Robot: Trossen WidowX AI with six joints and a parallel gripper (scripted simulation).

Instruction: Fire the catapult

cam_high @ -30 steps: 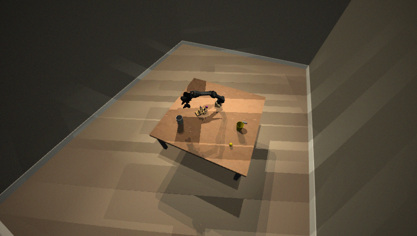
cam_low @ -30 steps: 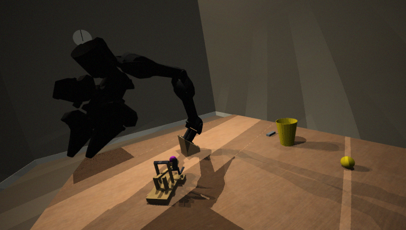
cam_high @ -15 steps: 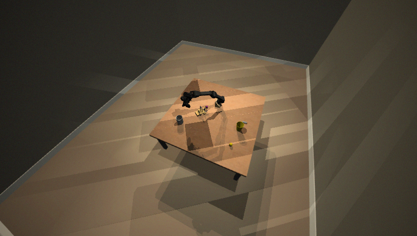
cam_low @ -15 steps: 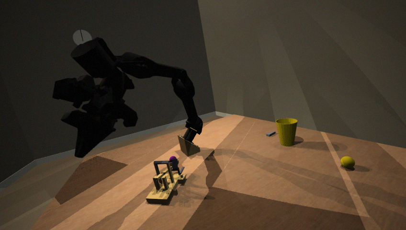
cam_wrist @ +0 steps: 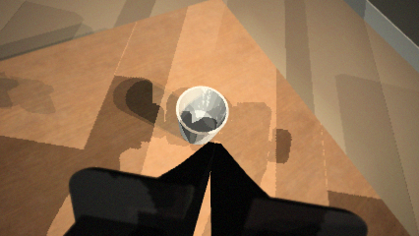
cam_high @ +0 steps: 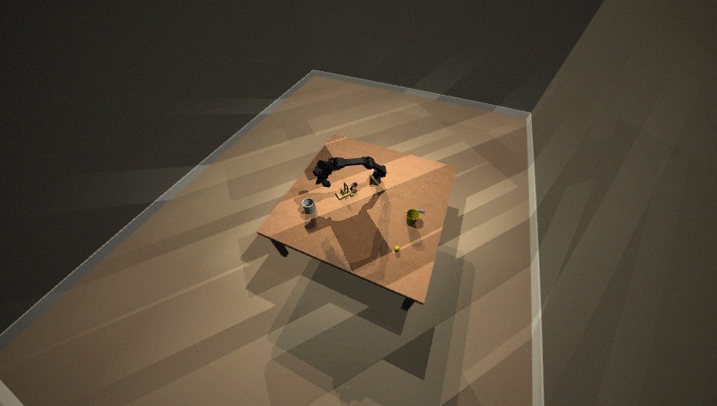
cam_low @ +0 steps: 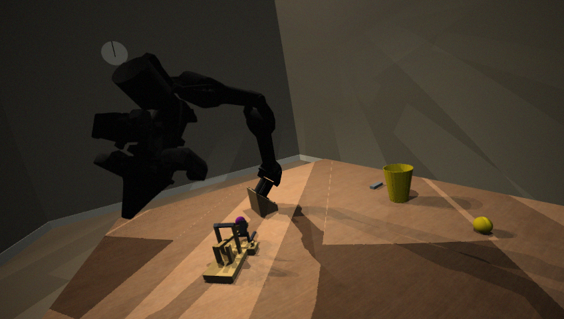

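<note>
Now: gripper tip 27 cm past the purple ball, 20 cm to the right of it and 20 cm above it. From my gripper tip the other things lie so: yellow ball: 16 cm ahead, 69 cm to the left, 24 cm below; then wooden catapult: 21 cm behind, 17 cm to the left, 21 cm below; then white mug: 8 cm ahead, 6 cm to the right, 23 cm below.
</note>
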